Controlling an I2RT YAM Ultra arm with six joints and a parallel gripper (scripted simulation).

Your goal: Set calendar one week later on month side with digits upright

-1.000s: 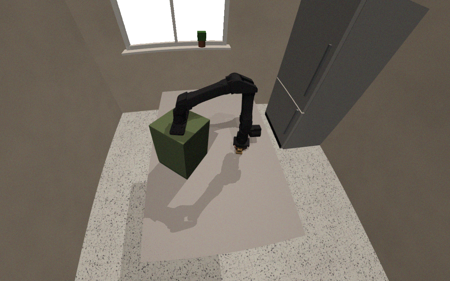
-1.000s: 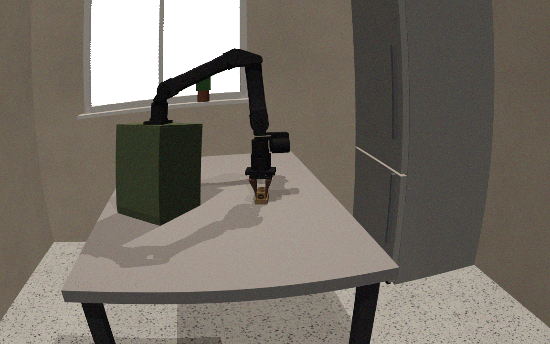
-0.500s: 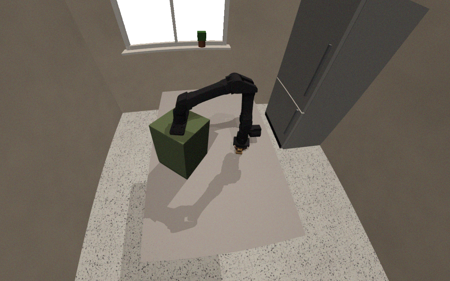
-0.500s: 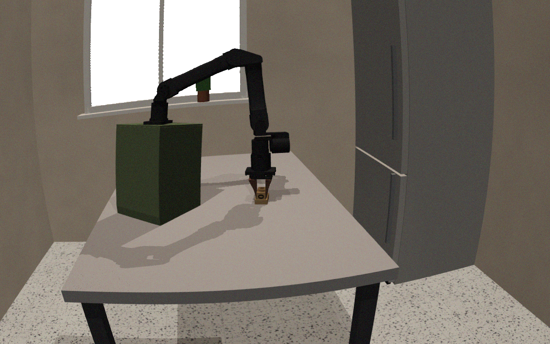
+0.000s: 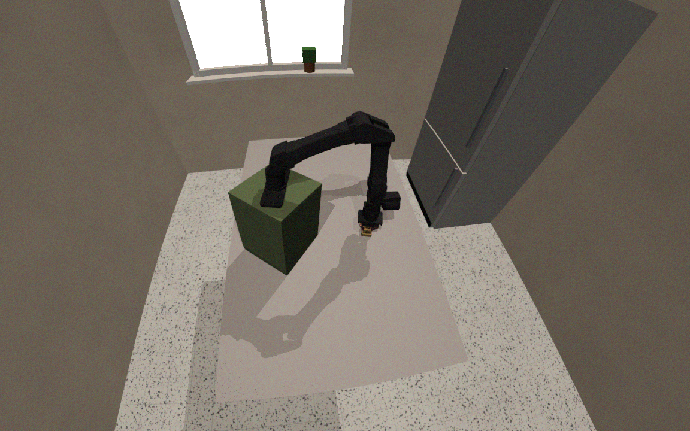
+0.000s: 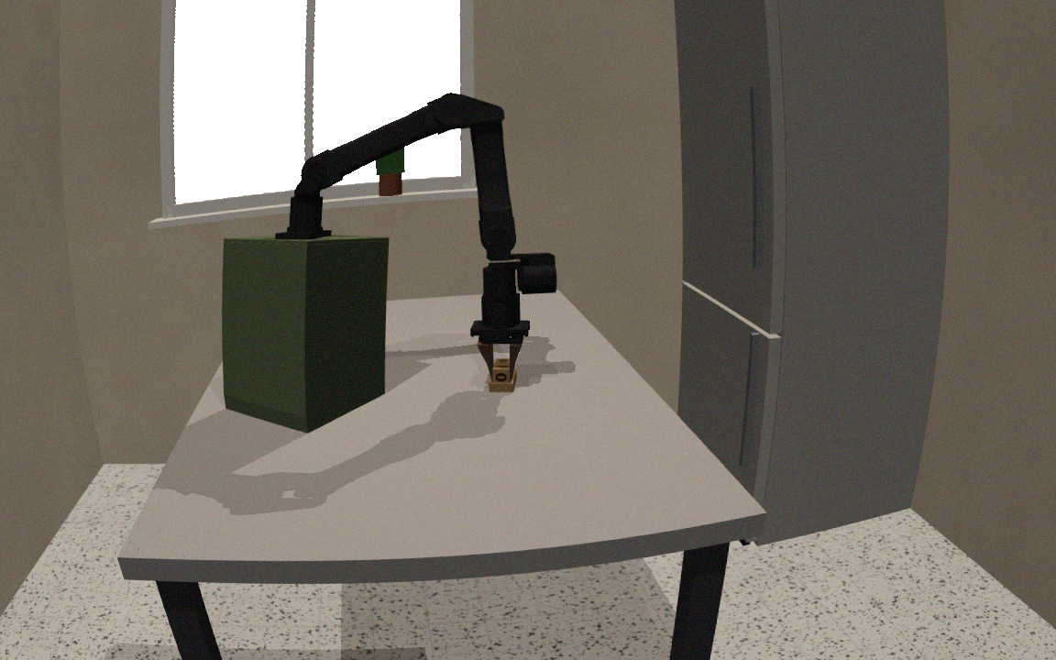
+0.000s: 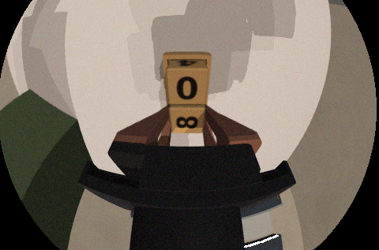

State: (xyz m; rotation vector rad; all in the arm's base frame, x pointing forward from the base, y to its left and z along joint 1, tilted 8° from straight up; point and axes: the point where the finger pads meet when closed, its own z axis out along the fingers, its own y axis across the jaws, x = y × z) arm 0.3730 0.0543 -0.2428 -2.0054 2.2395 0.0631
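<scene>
The wooden tray is 2 cm to the left of my hand and 2 cm below it.
</scene>
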